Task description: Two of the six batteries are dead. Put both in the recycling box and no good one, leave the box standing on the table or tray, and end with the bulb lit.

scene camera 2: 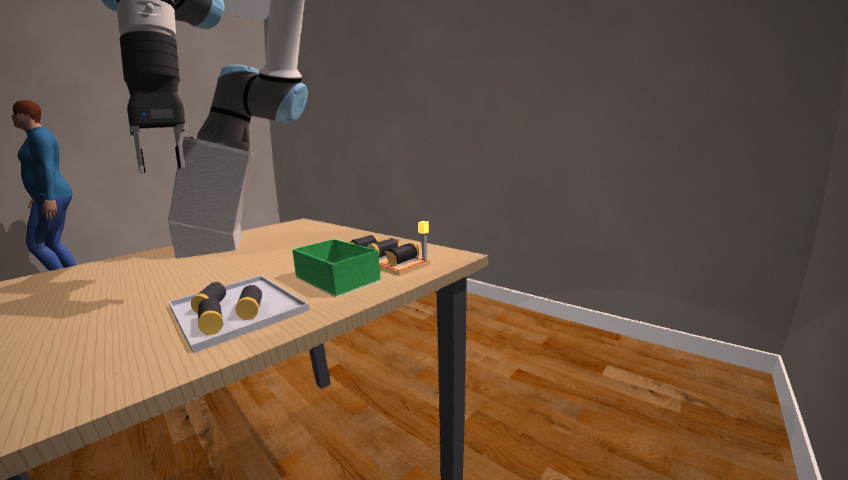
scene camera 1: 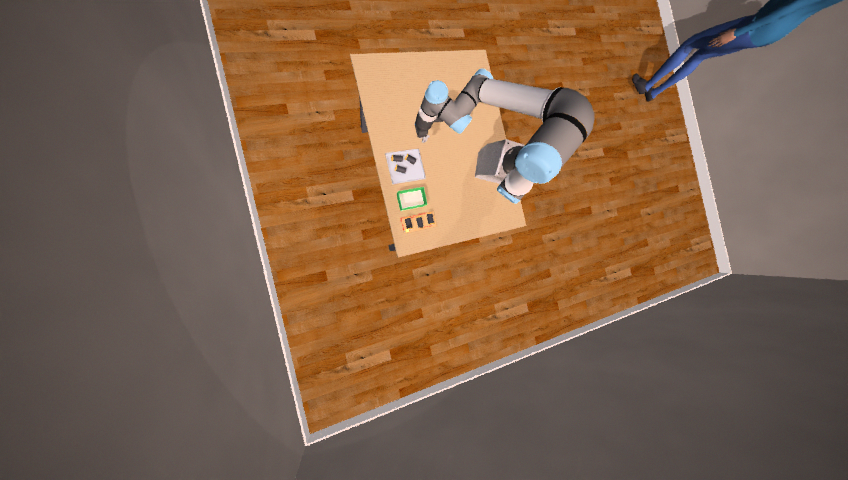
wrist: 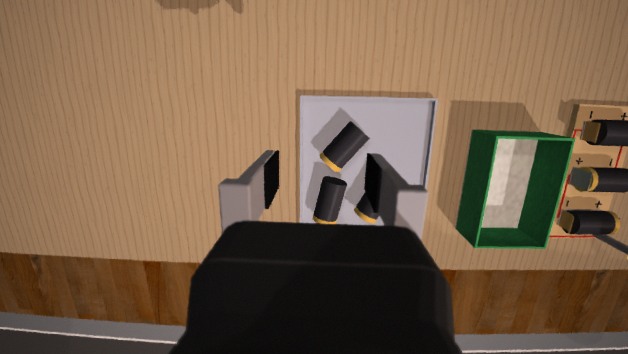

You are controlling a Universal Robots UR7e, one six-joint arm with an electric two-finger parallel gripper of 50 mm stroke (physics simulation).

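Where they show: gripper, fingertip midpoint: (scene camera 2: 162,170) (scene camera 1: 422,135) (wrist: 322,170); arm's base, link origin: (scene camera 2: 223,145).
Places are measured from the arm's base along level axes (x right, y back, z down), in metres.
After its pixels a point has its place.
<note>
My gripper (scene camera 1: 424,139) @(x 0.144, y -0.470, z 0.060 m) (scene camera 2: 159,170) @(x 0.144, y -0.470, z 0.060 m) (wrist: 322,170) @(x 0.144, y -0.470, z 0.060 m) is open and empty, well above the table. Three black batteries with gold ends lie on the grey tray (scene camera 2: 274,321) @(x 0.029, y -0.614, z 0.292 m) (wrist: 400,112) @(x 0.044, y -0.432, z 0.292 m): one (wrist: 345,146) @(x 0.111, y -0.486, z 0.258 m) slanted, one (wrist: 330,200) @(x 0.115, y -0.561, z 0.258 m) nearly upright in the wrist view, one (wrist: 367,209) @(x 0.063, y -0.565, z 0.260 m) partly hidden by a finger. The green recycling box (scene camera 1: 411,198) @(x -0.113, y -0.498, z 0.293 m) (scene camera 2: 336,270) @(x -0.092, y -0.583, z 0.248 m) (wrist: 467,190) @(x -0.074, y -0.519, z 0.279 m) stands on the table between tray and holder; its visible floor is bare. Three batteries (scene camera 1: 408,223) @(x -0.262, y -0.533, z 0.251 m) (scene camera 1: 419,221) @(x -0.253, y -0.470, z 0.250 m) (scene camera 1: 430,218) @(x -0.239, y -0.405, z 0.250 m) sit in the wooden holder. The bulb (scene camera 2: 423,227) @(x -0.298, y -0.556, z 0.213 m) on its post is bright yellow. Dead ones cannot be told by look.
The wooden table (scene camera 1: 452,196) @(x -0.105, y -0.244, z 0.296 m) (scene camera 2: 77,333) @(x 0.325, y -0.453, z 0.295 m) (wrist: 150,125) @(x 0.384, y -0.512, z 0.295 m) carries everything. The arm's grey base block (scene camera 2: 208,199) @(x 0.064, y -0.077, z 0.144 m) stands at the table's rear side. The bulb's thin post (scene camera 2: 424,248) @(x -0.301, y -0.553, z 0.258 m) rises beside the holder. A person (scene camera 1: 702,50) (scene camera 2: 44,178) stands beyond the table.
</note>
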